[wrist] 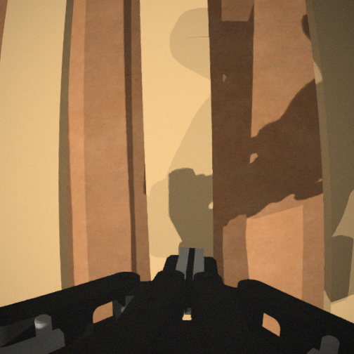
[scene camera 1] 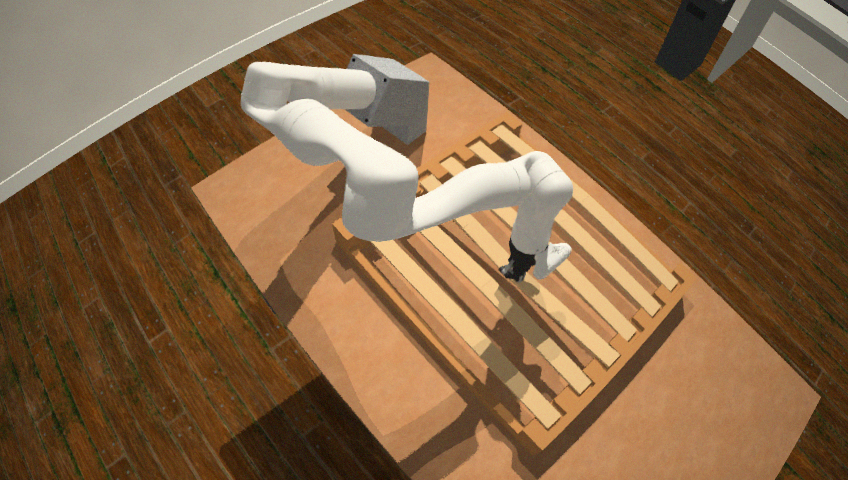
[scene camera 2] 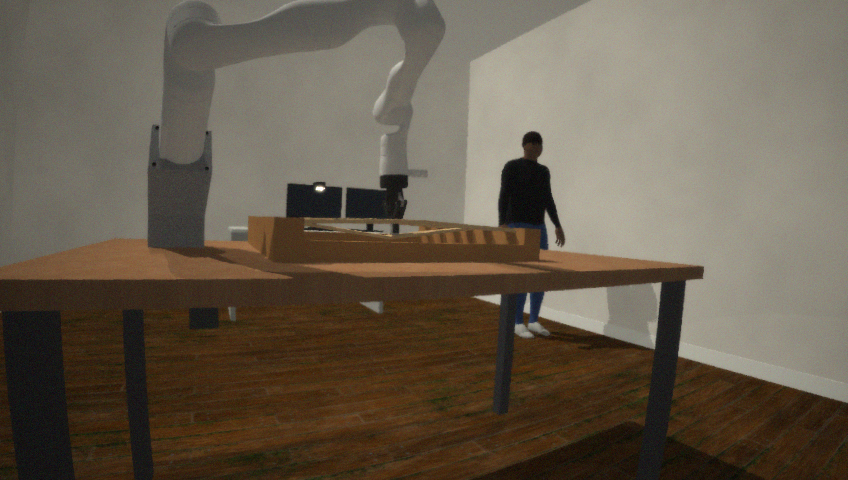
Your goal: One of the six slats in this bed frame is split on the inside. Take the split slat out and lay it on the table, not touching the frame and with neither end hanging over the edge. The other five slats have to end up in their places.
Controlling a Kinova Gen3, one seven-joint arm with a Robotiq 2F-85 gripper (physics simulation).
Path:
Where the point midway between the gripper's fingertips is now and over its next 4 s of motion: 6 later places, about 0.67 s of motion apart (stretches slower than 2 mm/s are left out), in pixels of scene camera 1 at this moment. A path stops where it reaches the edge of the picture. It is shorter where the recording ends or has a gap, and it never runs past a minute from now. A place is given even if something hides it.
The gripper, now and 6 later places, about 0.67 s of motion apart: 518,278; 527,263; 546,250; 546,252; 551,239; 537,244; 519,252

